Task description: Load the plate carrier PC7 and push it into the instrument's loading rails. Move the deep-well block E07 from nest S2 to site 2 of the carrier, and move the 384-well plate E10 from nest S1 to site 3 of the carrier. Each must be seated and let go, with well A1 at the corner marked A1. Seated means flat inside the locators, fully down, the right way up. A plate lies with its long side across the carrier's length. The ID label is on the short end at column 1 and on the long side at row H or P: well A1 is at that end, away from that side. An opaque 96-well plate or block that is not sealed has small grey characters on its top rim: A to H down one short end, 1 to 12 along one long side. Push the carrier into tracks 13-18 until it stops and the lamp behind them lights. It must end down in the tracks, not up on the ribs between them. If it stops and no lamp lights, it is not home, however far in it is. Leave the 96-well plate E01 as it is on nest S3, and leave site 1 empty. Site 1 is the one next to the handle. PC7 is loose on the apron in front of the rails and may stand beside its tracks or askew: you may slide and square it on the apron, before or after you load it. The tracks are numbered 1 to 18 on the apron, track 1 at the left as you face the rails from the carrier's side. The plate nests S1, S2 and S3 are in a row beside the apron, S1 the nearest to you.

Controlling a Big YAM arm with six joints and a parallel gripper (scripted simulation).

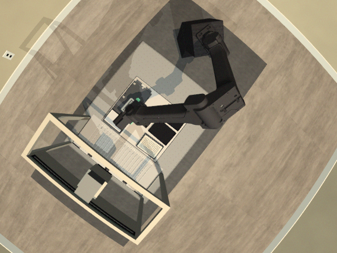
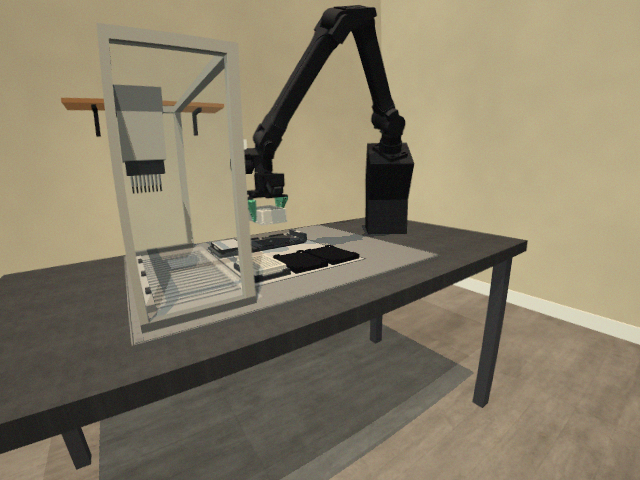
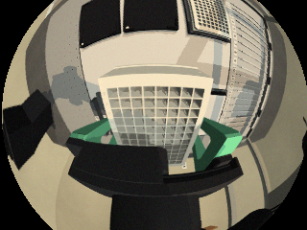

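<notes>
My gripper is now 30 mm short of the carrier PC7, 60 mm to the left of it and 90 mm above it. Round my hand: nest S2 (40 mm behind, 190 mm to the left, 100 mm below); white 384-well plate E10 (70 mm ahead, 210 mm to the left, 90 mm below); nest S1 (150 mm behind, 170 mm to the left, 100 mm below).
</notes>
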